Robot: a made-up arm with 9 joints. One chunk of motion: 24 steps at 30 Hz.
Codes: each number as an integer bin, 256 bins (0 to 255) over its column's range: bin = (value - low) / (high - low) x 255, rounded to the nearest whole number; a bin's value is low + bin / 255 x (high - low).
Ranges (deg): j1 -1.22..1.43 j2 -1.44..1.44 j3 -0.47..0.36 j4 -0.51..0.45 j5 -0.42..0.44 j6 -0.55..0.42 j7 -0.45..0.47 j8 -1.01..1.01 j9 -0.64..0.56
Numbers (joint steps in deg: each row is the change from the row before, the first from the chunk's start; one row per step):
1: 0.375 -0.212 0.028 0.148 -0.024 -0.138 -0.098 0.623 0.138
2: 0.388 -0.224 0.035 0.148 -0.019 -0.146 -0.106 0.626 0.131
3: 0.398 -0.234 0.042 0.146 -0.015 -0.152 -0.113 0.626 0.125
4: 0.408 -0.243 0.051 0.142 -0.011 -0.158 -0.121 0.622 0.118
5: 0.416 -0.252 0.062 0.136 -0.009 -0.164 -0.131 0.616 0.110
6: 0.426 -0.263 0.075 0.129 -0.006 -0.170 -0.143 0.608 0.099
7: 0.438 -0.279 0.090 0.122 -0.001 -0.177 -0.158 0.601 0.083
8: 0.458 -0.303 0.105 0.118 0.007 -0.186 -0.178 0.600 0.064
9: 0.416 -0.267 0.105 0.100 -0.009 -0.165 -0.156 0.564 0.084
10: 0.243 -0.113 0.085 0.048 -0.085 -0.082 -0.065 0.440 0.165
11: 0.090 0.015 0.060 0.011 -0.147 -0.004 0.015 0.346 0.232
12: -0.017 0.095 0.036 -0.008 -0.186 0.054 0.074 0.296 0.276
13: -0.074 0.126 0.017 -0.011 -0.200 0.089 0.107 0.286 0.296
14: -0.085 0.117 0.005 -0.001 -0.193 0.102 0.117 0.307 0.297
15: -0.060 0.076 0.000 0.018 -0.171 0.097 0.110 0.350 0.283
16: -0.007 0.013 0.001 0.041 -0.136 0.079 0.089 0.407 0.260
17: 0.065 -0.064 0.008 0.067 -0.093 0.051 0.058 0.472 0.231
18: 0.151 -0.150 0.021 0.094 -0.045 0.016 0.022 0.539 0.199
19: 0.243 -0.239 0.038 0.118 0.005 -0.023 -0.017 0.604 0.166
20: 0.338 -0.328 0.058 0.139 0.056 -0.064 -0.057 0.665 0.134
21: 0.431 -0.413 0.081 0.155 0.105 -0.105 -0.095 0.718 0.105
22: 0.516 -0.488 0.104 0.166 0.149 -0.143 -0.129 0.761 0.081
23: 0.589 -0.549 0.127 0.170 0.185 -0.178 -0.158 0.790 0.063
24: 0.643 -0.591 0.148 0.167 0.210 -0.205 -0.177 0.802 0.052
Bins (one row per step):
1: 153 109 153 175 117 108 98 206 165
2: 155 108 155 175 119 106 95 207 164
3: 156 107 157 174 120 105 93 207 163
4: 157 106 160 173 121 103 91 206 161
5: 157 105 163 172 122 101 88 205 159
6: 158 104 167 170 123 100 85 204 157
7: 160 103 172 168 124 98 81 203 154
8: 161 101 177 167 127 96 75 203 150
9: 157 104 177 162 122 101 81 199 154
10: 141 117 171 148 99 123 107 183 171
11: 126 129 163 138 81 144 129 171 185
12: 116 136 155 133 69 159 145 165 195
13: 110 139 150 133 65 168 154 164 199
14: 109 138 146 135 67 171 157 166 199
15: 112 134 144 140 74 170 155 172 196
16: 117 129 145 146 84 165 149 179 191
17: 124 122 147 153 97 158 141 187 185
18: 132 114 151 160 111 149 131 196 178
19: 141 106 156 167 126 139 120 204 171
20: 150 98 162 172 141 128 109 211 164
21: 159 91 169 177 156 117 98 218 158
22: 167 84 176 180 169 107 89 224 153
23: 174 79 183 181 179 98 81 227 149
24: 179 75 190 180 187 91 76 229 147

